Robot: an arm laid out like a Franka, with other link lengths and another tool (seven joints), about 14 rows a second.
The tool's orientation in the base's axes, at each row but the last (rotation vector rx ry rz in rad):
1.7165, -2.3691, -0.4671
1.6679, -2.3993, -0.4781
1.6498, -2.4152, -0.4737
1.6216, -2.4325, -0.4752
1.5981, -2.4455, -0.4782
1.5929, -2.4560, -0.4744
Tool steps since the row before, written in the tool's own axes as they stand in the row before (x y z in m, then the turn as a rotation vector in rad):
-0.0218, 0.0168, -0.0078, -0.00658, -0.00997, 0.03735
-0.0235, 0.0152, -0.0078, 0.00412, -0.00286, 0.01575
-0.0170, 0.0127, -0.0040, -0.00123, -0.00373, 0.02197
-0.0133, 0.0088, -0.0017, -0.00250, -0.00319, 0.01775
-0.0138, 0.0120, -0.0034, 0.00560, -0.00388, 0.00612
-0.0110, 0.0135, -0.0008, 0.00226, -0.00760, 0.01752
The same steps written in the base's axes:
-0.0055, 0.0243, 0.0141, -0.00111, 0.00889, -0.03818
-0.0025, 0.0256, 0.0136, -0.00409, -0.00227, -0.01585
-0.0035, 0.0194, 0.0088, -0.00335, 0.00340, -0.02180
-0.0019, 0.0151, 0.0051, -0.00197, 0.00407, -0.01764
-0.0036, 0.0165, 0.0078, -0.00092, -0.00553, -0.00724
-0.0068, 0.0150, 0.0058, 0.00004, -0.00196, -0.01913

